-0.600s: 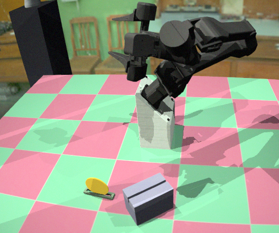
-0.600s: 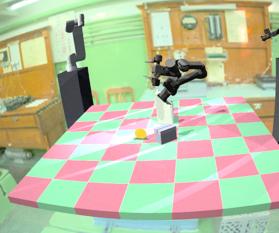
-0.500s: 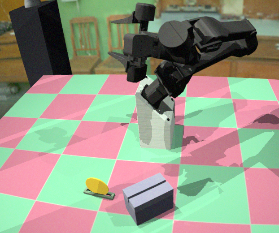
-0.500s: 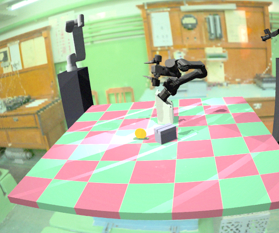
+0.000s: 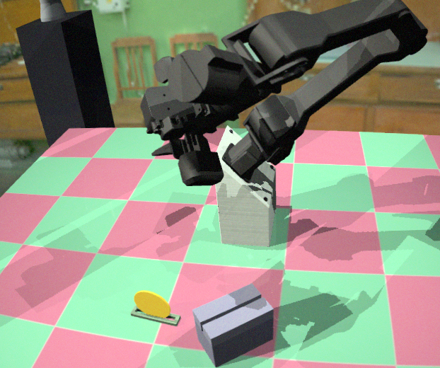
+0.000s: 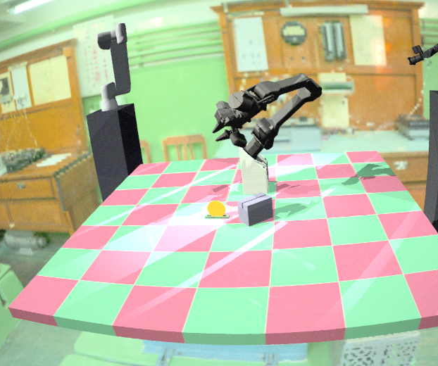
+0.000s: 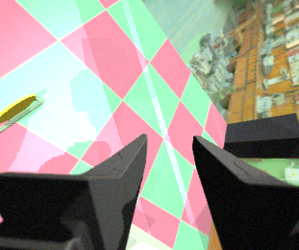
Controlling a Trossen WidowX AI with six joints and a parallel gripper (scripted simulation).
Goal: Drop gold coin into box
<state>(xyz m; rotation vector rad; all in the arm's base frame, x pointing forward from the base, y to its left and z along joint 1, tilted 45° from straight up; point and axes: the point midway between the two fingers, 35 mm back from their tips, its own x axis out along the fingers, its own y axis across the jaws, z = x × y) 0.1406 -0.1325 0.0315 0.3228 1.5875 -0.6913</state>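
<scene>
Right now the gold coin is 23 cm below my gripper tip, 12 cm ahead of it and 1 cm to the left of it.
</scene>
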